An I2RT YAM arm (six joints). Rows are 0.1 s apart.
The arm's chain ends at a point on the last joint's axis. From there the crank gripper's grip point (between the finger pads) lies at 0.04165 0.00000 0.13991 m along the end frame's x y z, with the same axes.
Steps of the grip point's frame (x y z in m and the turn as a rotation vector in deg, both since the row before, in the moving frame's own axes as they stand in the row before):
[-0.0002, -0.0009, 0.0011, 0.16, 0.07, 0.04]
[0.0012, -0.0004, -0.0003, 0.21, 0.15, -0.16]
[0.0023, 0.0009, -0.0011, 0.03, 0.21, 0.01]
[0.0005, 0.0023, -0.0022, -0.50, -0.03, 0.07]
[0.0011, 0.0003, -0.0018, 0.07, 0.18, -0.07]
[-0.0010, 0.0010, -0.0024, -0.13, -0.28, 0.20]
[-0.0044, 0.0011, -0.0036, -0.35, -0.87, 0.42]
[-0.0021, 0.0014, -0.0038, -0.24, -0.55, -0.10]
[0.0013, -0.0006, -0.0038, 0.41, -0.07, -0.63]
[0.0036, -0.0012, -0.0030, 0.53, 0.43, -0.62]
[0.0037, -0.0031, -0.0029, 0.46, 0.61, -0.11]
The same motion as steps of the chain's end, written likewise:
[-0.0004, -0.0005, 0.0012, 0.16, 0.07, 0.04]
[0.0008, 0.0002, -0.0002, 0.21, 0.15, -0.16]
[0.0018, 0.0010, -0.0009, 0.03, 0.21, 0.01]
[0.0006, 0.0010, -0.0022, -0.50, -0.03, 0.07]
[0.0007, 0.0005, -0.0017, 0.07, 0.18, -0.07]
[-0.0003, 0.0005, -0.0026, -0.13, -0.28, 0.20]
[-0.0023, -0.0001, -0.0042, -0.35, -0.87, 0.42]
[-0.0008, 0.0009, -0.0042, -0.24, -0.55, -0.10]
[0.0015, 0.0009, -0.0038, 0.41, -0.07, -0.63]
[0.0026, 0.0005, -0.0027, 0.53, 0.43, -0.62]
[0.0022, -0.0019, -0.0024, 0.46, 0.61, -0.11]

